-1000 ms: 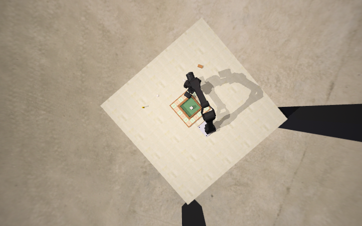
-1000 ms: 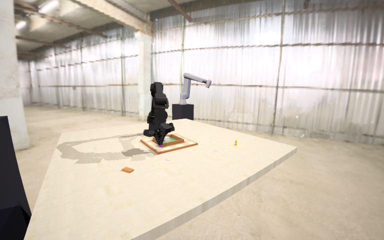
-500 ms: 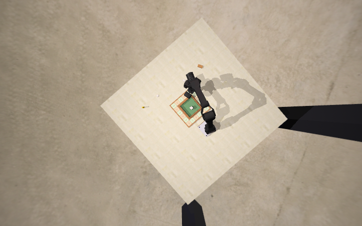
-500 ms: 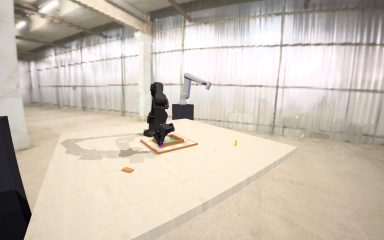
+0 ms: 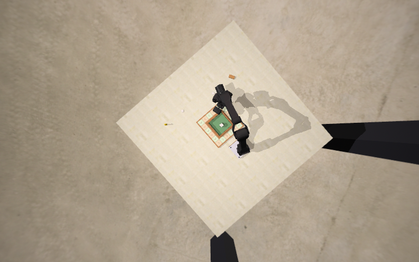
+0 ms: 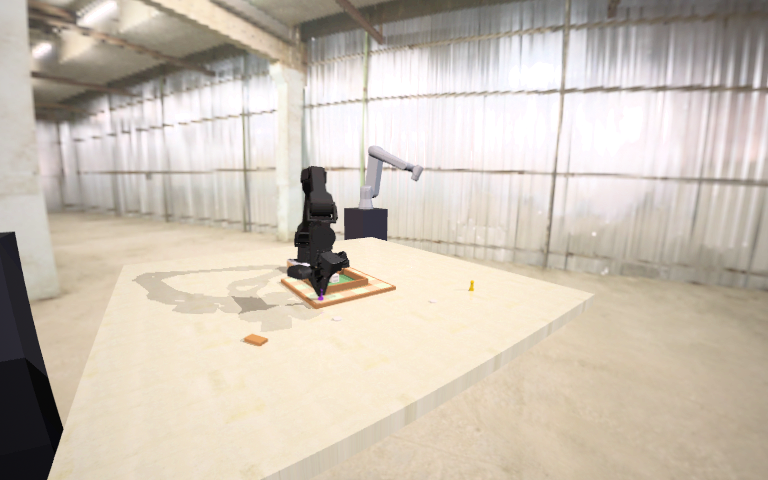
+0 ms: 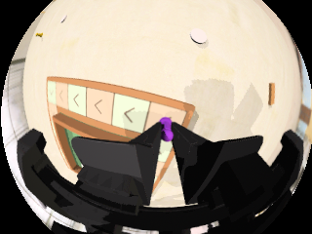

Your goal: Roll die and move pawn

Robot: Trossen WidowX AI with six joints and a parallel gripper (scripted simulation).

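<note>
My gripper tip is right at the purple pawn. Round my gripper tip: orange block (10 cm ahead, 23 cm to the right, 2 cm below); green tray (11 cm behind, 12 cm to the left, 2 cm below); white die (12 cm behind, 12 cm to the left).
</note>
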